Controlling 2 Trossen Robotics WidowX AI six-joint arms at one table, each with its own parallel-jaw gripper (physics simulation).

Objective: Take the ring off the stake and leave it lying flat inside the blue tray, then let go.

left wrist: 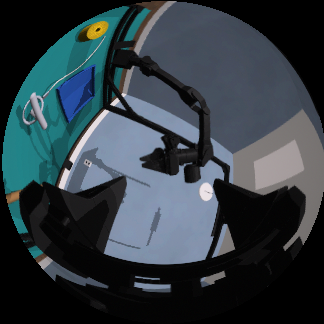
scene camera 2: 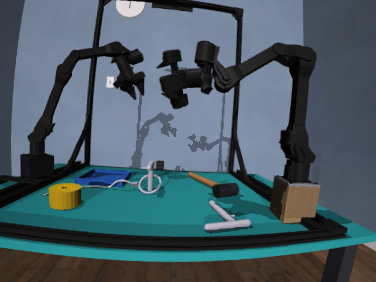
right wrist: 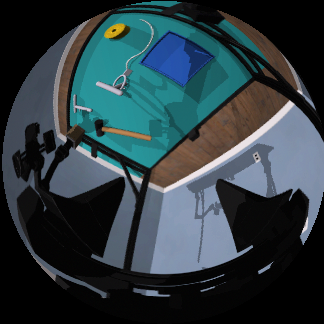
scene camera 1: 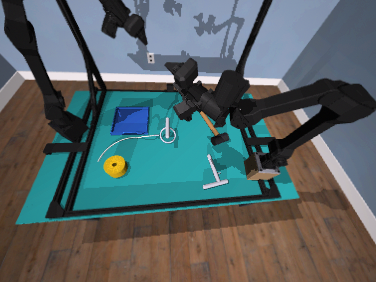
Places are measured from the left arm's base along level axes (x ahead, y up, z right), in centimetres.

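Pixels of known places: left gripper, fingertip midpoint: (left wrist: 171, 182) (scene camera 2: 159, 80) (right wrist: 31, 150) (scene camera 1: 169, 74); right gripper, fingertip midpoint: (left wrist: 140, 161) (scene camera 2: 139, 97) (right wrist: 172, 183) (scene camera 1: 141, 41); left arm's base, link origin: (scene camera 2: 296, 180) (right wrist: 69, 142) (scene camera 1: 267, 162); right arm's base, link origin: (left wrist: 131, 60) (scene camera 2: 37, 155) (scene camera 1: 64, 121).
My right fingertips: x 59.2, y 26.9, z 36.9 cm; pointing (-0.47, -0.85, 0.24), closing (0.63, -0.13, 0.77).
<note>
For each thing: its top centre in the pictures, then the offset to it from my right fingertips. "spot": a spot on its surface instead.
- white ring, surface spot: (scene camera 2: 160, 186) (scene camera 1: 175, 138) spot: dy -35.8, dx -16.4, dz -22.4 cm
- light grey upright stake, top centre: (left wrist: 38, 112) (right wrist: 106, 88) (scene camera 2: 150, 162) (scene camera 1: 167, 126) dy -27.4, dx -12.0, dz -21.0 cm
- empty blue tray, top centre: (right wrist: 176, 55) (left wrist: 79, 92) (scene camera 2: 106, 174) (scene camera 1: 130, 118) dy -36.4, dx +10.2, dz -11.2 cm
- yellow roll, top centre: (scene camera 2: 65, 187) (scene camera 1: 114, 164) dy -33.7, dx +9.9, dz -40.2 cm
- hammer, top centre: (scene camera 2: 207, 175) (right wrist: 117, 135) (scene camera 1: 208, 118) dy -33.7, dx -35.0, dz -7.7 cm
- pale T-shaped piece, top centre: (scene camera 2: 216, 210) (scene camera 1: 210, 168) (right wrist: 80, 105) dy -36.7, dx -35.3, dz -38.1 cm
A white ring (scene camera 1: 175, 136) (scene camera 2: 160, 186) with a white cord encircles the lower part of a light grey upright stake (scene camera 1: 167, 126) (scene camera 2: 151, 175) (left wrist: 38, 112) (right wrist: 109, 88). The ring looks tilted in scene camera 2. The empty blue tray (scene camera 1: 131, 121) (scene camera 2: 104, 177) (left wrist: 77, 95) (right wrist: 175, 57) lies left of the stake in scene camera 1. My left gripper (scene camera 1: 170, 86) (scene camera 2: 164, 86) (left wrist: 171, 182) is open and empty, high above the table's back part. My right gripper (scene camera 1: 144, 42) (scene camera 2: 138, 95) (right wrist: 172, 183) is open and empty, high beyond the table's back edge.
A yellow roll (scene camera 1: 115, 166) (scene camera 2: 65, 196) stands at front left. A hammer (scene camera 1: 210, 124) (scene camera 2: 202, 181) lies right of the stake. A pale T-shaped piece (scene camera 1: 214, 167) (scene camera 2: 227, 225) lies at front right. A black frame (scene camera 1: 150, 206) borders the work area; the two grippers are apart.
</note>
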